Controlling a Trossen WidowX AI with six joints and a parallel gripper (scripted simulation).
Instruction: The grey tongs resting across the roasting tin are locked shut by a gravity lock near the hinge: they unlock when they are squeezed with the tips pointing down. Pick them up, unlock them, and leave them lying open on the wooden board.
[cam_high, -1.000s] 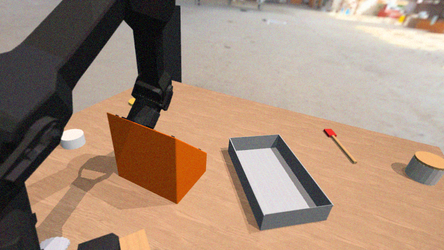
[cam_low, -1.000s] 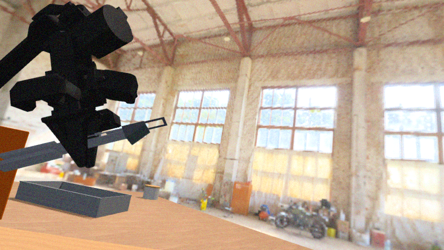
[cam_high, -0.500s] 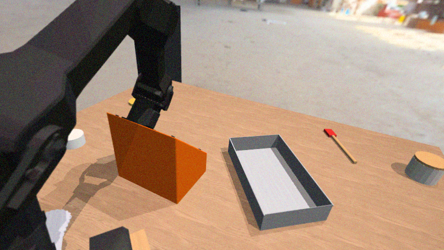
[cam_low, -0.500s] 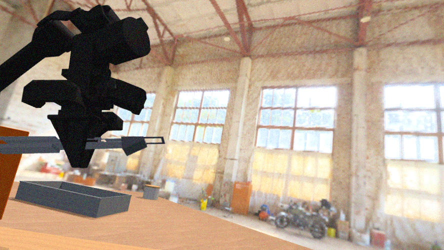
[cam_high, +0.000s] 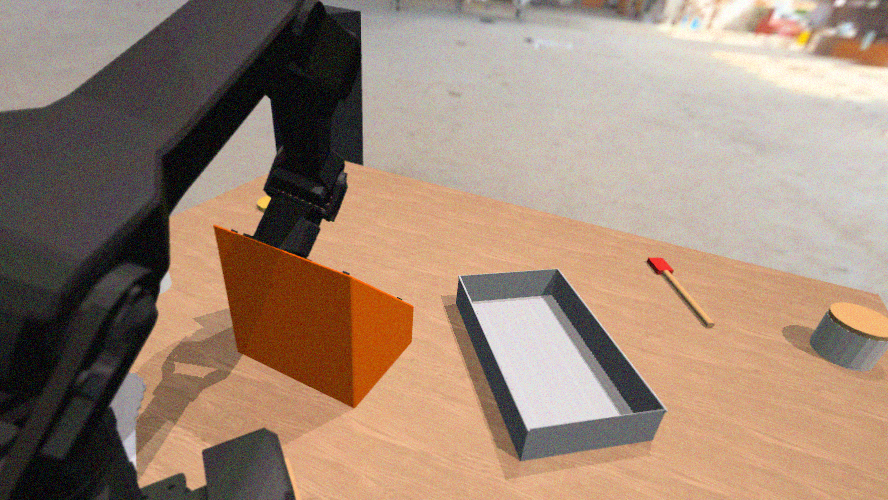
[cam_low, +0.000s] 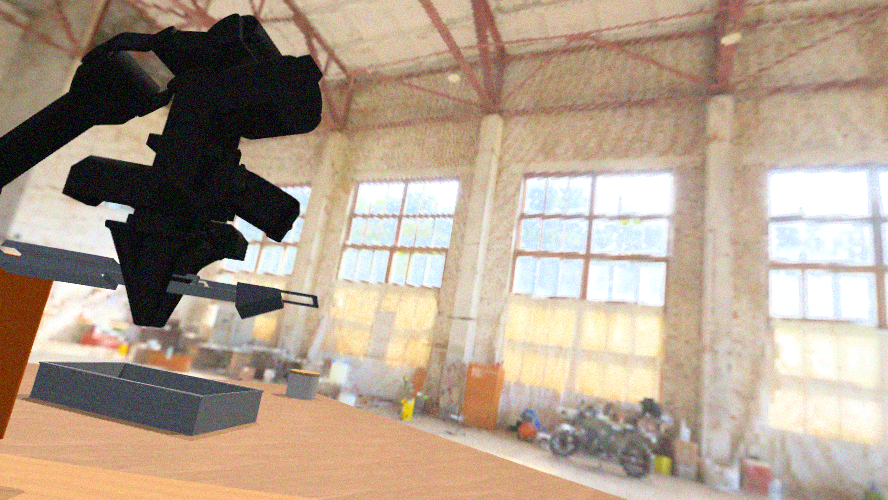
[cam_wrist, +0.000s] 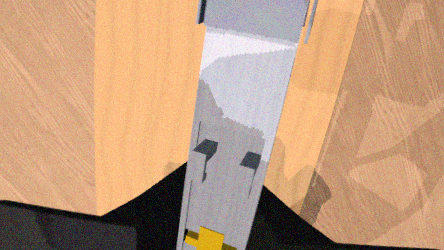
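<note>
Now: gripper tip 15 cm above the wooden board. From my gripper tip the other things lie so: yellow lock piece: 4 cm above; grey roasting tin: 51 cm to the left, 13 cm below, 10 cm ahead; white puck: 51 cm behind, 32 cm to the left, 14 cm below.
</note>
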